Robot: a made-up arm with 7 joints. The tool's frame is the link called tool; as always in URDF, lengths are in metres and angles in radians.
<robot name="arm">
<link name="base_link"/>
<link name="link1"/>
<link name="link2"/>
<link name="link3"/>
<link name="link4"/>
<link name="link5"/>
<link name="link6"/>
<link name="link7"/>
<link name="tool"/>
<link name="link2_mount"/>
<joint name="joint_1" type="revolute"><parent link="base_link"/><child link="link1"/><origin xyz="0 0 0" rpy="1.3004 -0.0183 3.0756"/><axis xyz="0 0 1"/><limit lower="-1.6" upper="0.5" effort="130" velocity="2.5"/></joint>
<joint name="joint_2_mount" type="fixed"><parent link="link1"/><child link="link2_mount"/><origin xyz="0.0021 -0.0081 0.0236" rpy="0 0 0"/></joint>
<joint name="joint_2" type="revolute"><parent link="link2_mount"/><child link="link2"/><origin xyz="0.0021 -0.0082 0.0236" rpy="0.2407 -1.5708 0"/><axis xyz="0 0 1"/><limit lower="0" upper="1.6" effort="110" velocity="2.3"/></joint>
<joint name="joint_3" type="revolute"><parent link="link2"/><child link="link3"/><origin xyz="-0.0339 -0.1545 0.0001" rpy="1.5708 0 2.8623"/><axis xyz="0 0 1"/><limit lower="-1.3" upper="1.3" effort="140" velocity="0.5"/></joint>
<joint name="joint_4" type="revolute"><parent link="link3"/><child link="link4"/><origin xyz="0 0.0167 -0.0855" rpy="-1.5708 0 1.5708"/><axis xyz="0 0 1"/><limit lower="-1.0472" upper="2.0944" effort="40" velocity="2.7"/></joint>
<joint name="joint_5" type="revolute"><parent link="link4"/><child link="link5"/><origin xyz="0.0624 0.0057 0.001" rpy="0 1.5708 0"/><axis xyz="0 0 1"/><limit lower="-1.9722" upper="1.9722" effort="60" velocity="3.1"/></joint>
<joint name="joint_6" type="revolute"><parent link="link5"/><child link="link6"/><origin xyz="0 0.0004 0.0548" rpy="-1.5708 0 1.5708"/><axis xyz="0 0 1"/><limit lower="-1.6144" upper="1.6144" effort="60" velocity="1.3"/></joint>
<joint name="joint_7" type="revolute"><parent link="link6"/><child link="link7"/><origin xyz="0.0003 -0.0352 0" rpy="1.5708 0 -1.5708"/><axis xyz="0 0 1"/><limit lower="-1.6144" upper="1.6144" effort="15" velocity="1.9"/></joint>
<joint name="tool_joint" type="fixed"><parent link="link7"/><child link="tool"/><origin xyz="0 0 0" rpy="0 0 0"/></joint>
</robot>
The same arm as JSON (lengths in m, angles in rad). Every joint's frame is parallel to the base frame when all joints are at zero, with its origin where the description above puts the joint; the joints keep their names.
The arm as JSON. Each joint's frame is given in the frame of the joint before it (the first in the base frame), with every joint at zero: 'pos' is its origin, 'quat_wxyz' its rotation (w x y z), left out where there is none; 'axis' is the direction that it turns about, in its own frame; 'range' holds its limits. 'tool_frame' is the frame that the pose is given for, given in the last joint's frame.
{
  "length_unit": "m",
  "angle_unit": "rad",
  "joints": [
    {
      "joint": "joint_1",
      "pos": [
        0.0,
        0.0,
        0.0
      ],
      "axis": [
        0.068403,
        0.961235,
        0.26711
      ],
      "range": [
        -1.6,
        0.5
      ]
    },
    {
      "joint": "joint_2",
      "pos": [
        -0.001,
        0.05,
        -0.003
      ],
      "axis": [
        0.968889,
        -0.0002,
        -0.247497
      ],
      "range": [
        0.0,
        1.6
      ]
    },
    {
      "joint": "joint_3",
      "pos": [
        -0.039,
        0.01,
        -0.153
      ],
      "axis": [
        0.247497,
        0.0,
        0.968889
      ],
      "range": [
        -1.3,
        1.3
      ]
    },
    {
      "joint": "joint_4",
      "pos": [
        -0.005,
        0.0,
        -0.087
      ],
      "axis": [
        0.0002,
        1.0,
        0.0
      ],
      "range": [
        -1.0472,
        2.0944
      ]
    },
    {
      "joint": "joint_5",
      "pos": [
        0.059,
        0.001,
        -0.021
      ],
      "axis": [
        0.968889,
        -0.0002,
        -0.247497
      ],
      "range": [
        -1.9722,
        1.9722
      ]
    },
    {
      "joint": "joint_6",
      "pos": [
        0.053,
        0.0,
        -0.0139
      ],
      "axis": [
        0.0002,
        1.0,
        0.0
      ],
      "range": [
        -1.6144,
        1.6144
      ]
    },
    {
      "joint": "joint_7",
      "pos": [
        0.034,
        0.0,
        -0.009
      ],
      "axis": [
        0.247403,
        0.0,
        0.968913
      ],
      "range": [
        -1.6144,
        1.6144
      ]
    }
  ],
  "tool_frame": {
    "pos": [
      0.0,
      0.0,
      0.0
    ],
    "quat_wxyz": [
      0.992195,
      -0.000001,
      0.124697,
      -0.00011
    ]
  }
}

